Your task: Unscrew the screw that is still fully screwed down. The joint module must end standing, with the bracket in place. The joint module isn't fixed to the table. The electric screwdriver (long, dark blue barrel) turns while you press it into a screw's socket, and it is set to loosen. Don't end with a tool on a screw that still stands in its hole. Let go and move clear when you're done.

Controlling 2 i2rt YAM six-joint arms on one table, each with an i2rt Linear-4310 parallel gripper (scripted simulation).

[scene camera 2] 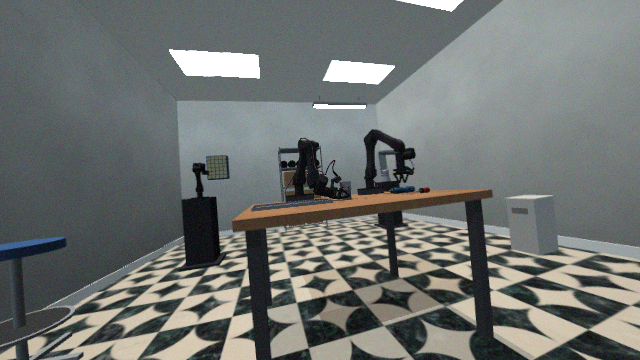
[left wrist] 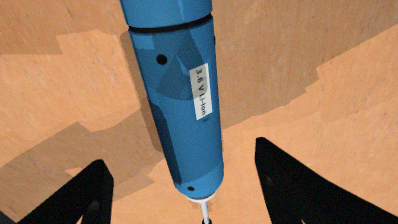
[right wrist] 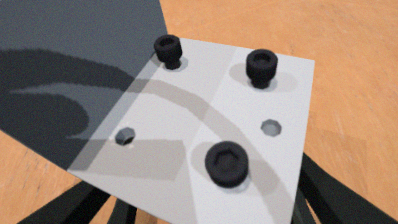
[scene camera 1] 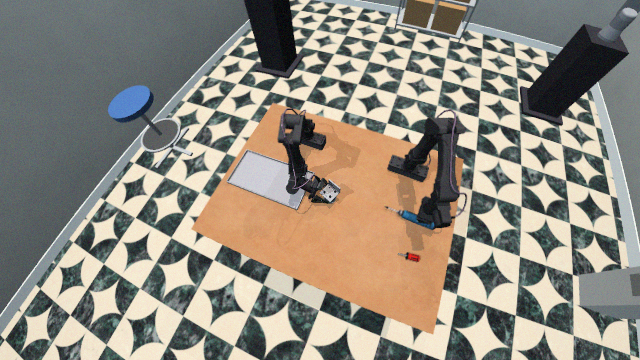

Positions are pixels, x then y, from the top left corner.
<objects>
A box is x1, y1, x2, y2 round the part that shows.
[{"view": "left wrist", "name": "my left gripper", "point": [181, 159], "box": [16, 137, 397, 223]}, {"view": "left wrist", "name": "blue electric screwdriver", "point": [176, 56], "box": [119, 0, 223, 223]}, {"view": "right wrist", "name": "my right gripper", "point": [207, 146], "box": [16, 152, 397, 223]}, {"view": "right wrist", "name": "grey bracket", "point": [83, 83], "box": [0, 0, 314, 223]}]
</objects>
